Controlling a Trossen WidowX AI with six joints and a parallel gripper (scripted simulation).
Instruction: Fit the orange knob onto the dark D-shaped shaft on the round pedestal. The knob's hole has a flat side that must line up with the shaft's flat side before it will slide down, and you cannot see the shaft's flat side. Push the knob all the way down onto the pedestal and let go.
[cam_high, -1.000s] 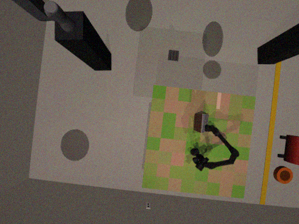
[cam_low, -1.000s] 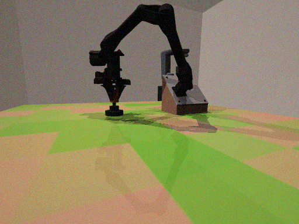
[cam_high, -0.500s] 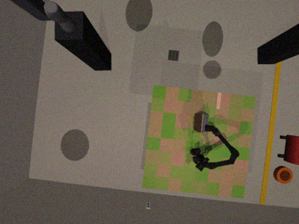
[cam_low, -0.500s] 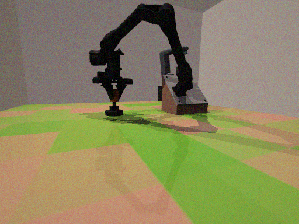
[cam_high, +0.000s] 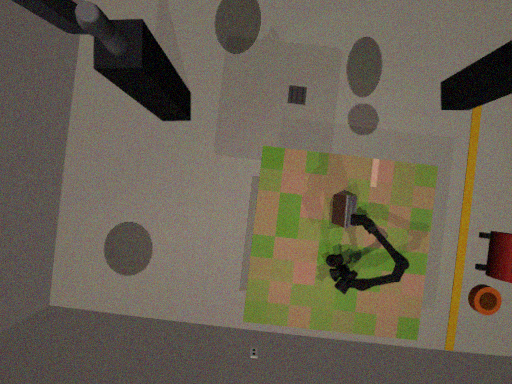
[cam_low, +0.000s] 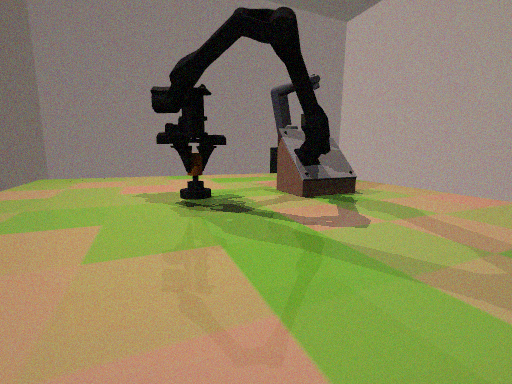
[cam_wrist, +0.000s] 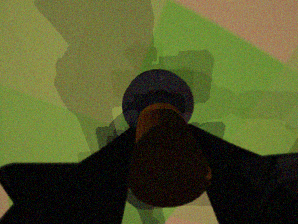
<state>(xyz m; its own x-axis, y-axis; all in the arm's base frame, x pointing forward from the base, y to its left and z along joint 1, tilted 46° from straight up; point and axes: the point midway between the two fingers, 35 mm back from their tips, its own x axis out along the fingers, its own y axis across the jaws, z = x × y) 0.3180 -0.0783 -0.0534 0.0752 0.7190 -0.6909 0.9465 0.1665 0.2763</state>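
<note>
The orange knob lies 2 cm above my gripper tip. The rest, counted from my gripper tip: dark pedestal (4 cm below).
</note>
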